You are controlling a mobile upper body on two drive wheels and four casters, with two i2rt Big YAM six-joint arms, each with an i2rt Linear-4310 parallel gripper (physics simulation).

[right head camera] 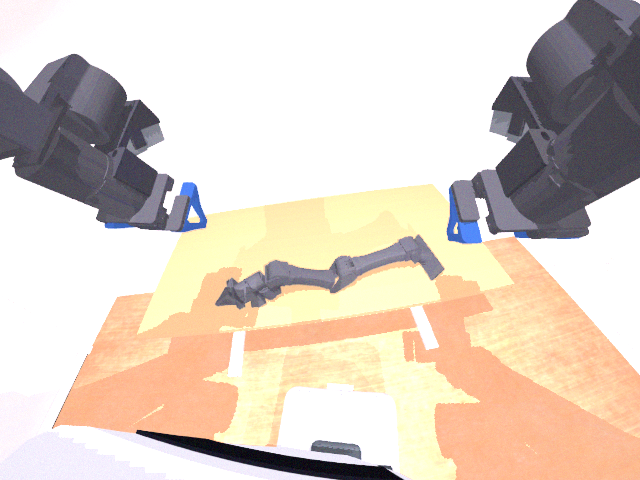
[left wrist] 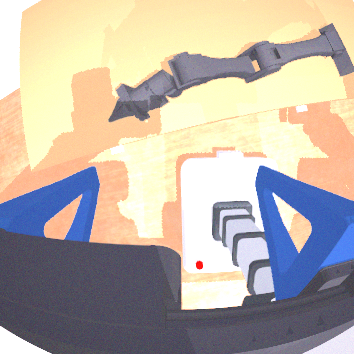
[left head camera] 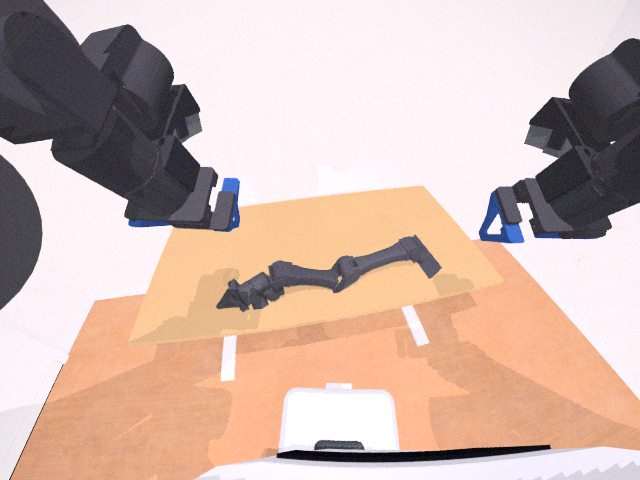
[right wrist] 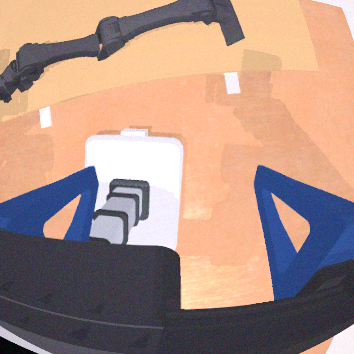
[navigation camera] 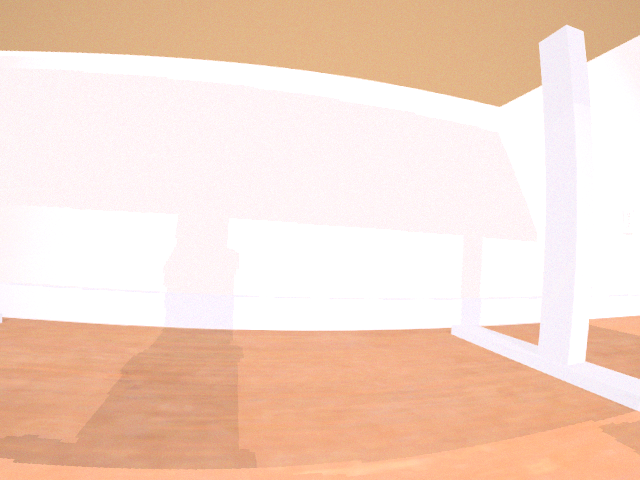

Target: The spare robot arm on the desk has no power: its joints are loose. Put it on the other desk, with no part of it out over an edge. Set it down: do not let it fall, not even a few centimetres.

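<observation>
The dark grey spare arm (left head camera: 310,277) (right head camera: 310,277) (left wrist: 215,67) (right wrist: 62,50) lies stretched out and slightly bent on the light wooden desk (left head camera: 320,222) (right head camera: 361,222) (left wrist: 65,40) (right wrist: 280,35). Its flat base plate (left head camera: 429,260) is at the picture's right, its jointed gripper end (left head camera: 232,298) at the left, both inside the desk's edges. My left gripper (left head camera: 191,219) (right head camera: 157,222) (left wrist: 176,174) is open and empty, up at the picture's left, apart from the arm. My right gripper (left head camera: 527,235) (right head camera: 493,232) (right wrist: 175,173) is open and empty, up at the right. The other desk does not show.
White desk feet (left head camera: 227,356) (left head camera: 416,325) stick out below the desk's near edge. My white base (left head camera: 338,413) (right wrist: 135,160) is in front of the desk. The navigation camera shows the desktop's underside (navigation camera: 258,31) overhead, a white desk leg (navigation camera: 560,196) at the right, and a wall behind.
</observation>
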